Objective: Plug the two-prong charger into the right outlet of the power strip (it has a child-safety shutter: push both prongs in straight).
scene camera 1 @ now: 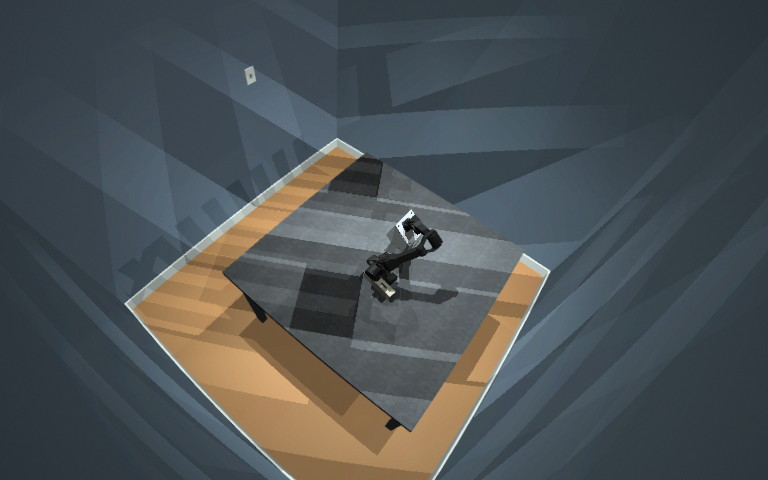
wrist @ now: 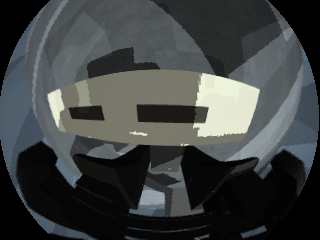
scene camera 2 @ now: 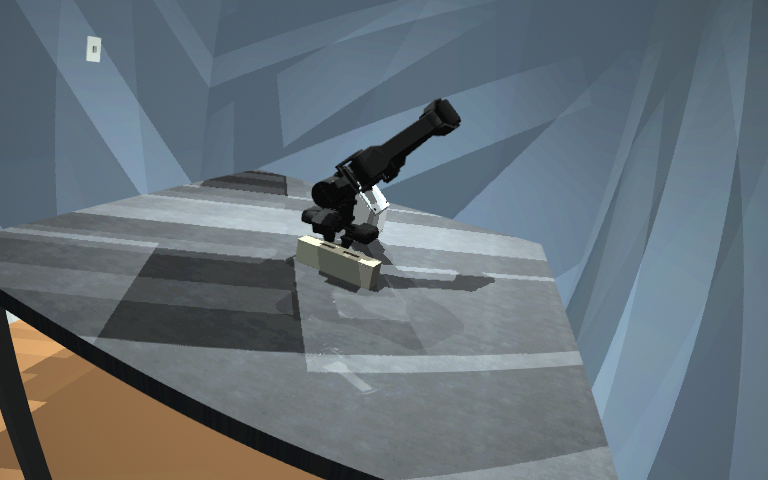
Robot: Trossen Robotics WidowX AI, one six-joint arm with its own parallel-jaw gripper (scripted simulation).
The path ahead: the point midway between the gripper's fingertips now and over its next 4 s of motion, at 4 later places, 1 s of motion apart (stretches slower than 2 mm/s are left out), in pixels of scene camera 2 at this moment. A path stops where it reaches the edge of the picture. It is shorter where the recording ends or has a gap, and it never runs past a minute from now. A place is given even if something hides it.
The gripper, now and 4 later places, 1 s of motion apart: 335,255; 336,255; 338,254; 345,251; 346,236
